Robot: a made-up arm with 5 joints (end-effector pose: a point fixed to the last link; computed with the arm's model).
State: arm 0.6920 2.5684 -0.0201 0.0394 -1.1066
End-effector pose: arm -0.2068 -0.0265 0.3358 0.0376 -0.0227 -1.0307
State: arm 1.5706 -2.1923 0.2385 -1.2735 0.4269
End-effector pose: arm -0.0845 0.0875 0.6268 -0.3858 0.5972 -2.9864
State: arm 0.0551 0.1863 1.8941 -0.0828 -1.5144
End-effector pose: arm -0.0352 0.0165 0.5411 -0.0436 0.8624 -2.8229
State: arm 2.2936 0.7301 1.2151 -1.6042 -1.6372
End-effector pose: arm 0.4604 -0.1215 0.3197 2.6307 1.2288 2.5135
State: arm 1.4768 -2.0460 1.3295 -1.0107 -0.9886
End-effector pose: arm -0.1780 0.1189 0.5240 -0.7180 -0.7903 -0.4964
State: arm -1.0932 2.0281 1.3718 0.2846 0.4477
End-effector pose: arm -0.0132 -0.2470 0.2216 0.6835 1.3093 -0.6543
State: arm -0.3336 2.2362 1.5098 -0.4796 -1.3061
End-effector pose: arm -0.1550 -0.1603 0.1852 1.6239 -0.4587 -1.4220
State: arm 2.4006 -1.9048 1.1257 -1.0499 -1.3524
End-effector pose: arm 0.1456 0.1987 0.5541 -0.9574 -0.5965 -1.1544
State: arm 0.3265 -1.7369 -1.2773 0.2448 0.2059
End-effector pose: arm -0.0864 -0.0565 0.5386 -1.9699 -1.3801 -1.7235
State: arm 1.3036 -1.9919 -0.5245 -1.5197 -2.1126
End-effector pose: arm 0.0040 0.1289 0.6866 -0.4021 -0.4693 -1.1553
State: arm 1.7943 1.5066 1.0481 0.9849 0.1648
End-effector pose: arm 0.1915 -0.0667 0.2558 -0.5625 0.8334 1.9237
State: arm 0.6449 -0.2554 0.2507 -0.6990 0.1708
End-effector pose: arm -0.0035 0.1651 0.4105 -2.9067 -1.0446 0.3083
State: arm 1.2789 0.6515 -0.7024 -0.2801 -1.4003
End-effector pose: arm 0.0107 0.0880 0.2262 2.1695 -0.2726 -0.9692
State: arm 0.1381 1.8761 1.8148 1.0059 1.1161
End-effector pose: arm -0.0127 -0.1069 0.1896 -1.2790 0.8964 1.6798
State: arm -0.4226 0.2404 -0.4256 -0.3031 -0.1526
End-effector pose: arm -0.1670 -0.0884 0.2916 2.3414 -0.2847 1.7918
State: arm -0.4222 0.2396 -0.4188 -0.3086 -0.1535
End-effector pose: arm -0.1675 -0.0881 0.2914 2.3505 -0.2889 1.7884
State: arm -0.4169 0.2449 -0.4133 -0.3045 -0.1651
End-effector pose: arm -0.1676 -0.0885 0.2913 2.3569 -0.2793 1.7674
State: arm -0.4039 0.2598 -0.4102 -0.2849 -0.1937
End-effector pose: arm -0.1672 -0.0902 0.2912 2.3571 -0.2476 1.7191
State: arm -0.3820 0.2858 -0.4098 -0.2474 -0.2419
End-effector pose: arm -0.1664 -0.0932 0.2916 2.3457 -0.1920 1.6395
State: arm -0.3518 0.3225 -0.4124 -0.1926 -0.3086
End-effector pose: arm -0.1661 -0.0972 0.2931 2.3155 -0.1170 1.5299
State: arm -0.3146 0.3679 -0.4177 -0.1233 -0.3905
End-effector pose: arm -0.1672 -0.1011 0.2962 2.2598 -0.0328 1.3933
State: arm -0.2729 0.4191 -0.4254 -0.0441 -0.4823
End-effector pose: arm -0.1703 -0.1038 0.3009 2.1761 0.0466 1.2360
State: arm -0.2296 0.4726 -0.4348 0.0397 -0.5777
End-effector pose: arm -0.1756 -0.1043 0.3067 2.0678 0.1080 1.0676
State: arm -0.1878 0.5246 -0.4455 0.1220 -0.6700
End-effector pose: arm -0.1822 -0.1022 0.3126 1.9461 0.1428 0.9023
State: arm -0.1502 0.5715 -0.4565 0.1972 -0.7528
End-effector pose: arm -0.1893 -0.0979 0.3176 1.8264 0.1512 0.7554
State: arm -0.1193 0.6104 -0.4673 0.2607 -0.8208
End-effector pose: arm -0.1956 -0.0927 0.3213 1.7223 0.1410 0.6388
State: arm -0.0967 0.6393 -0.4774 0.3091 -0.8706
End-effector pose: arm -0.2005 -0.0879 0.3235 1.6429 0.1231 0.5578
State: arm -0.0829 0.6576 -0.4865 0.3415 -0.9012
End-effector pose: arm -0.2037 -0.0847 0.3246 1.5903 0.1066 0.5109
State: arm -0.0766 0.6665 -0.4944 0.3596 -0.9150
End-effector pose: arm -0.2052 -0.0832 0.3249 1.5617 0.0958 0.4910
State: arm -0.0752 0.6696 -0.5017 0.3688 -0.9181
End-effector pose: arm -0.2058 -0.0829 0.3249 1.5477 0.0900 0.4877
